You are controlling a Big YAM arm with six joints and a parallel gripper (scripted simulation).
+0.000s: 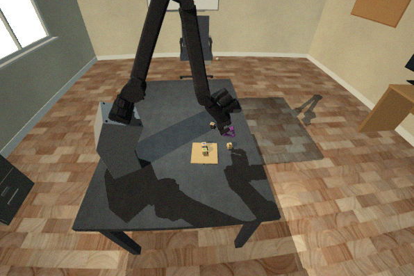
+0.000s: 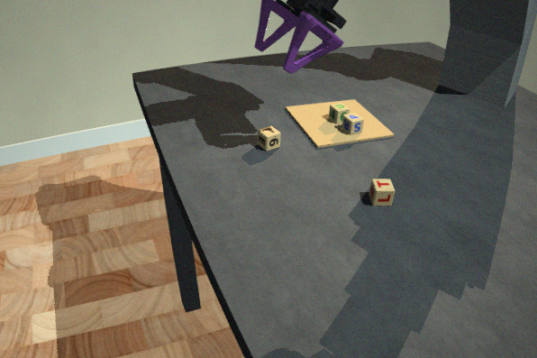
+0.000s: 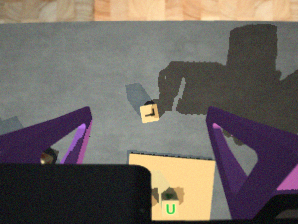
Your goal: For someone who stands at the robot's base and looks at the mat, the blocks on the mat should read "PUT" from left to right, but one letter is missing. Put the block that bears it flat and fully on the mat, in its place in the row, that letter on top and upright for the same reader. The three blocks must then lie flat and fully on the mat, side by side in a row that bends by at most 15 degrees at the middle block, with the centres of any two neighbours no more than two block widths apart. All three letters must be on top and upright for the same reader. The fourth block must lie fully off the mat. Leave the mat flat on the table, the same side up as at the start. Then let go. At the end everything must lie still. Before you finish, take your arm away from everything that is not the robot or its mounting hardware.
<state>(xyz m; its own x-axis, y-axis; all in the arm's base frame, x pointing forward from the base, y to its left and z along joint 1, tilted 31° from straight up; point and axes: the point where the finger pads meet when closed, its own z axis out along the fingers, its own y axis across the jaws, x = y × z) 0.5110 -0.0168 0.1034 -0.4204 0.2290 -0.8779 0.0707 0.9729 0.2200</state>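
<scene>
Right now my hand is 6 cm past the T block, 18 cm to the right of it and 13 cm above it. The rest, counted from my hand: mat 14 cm behind, 2 cm to the right, 14 cm below.
</scene>
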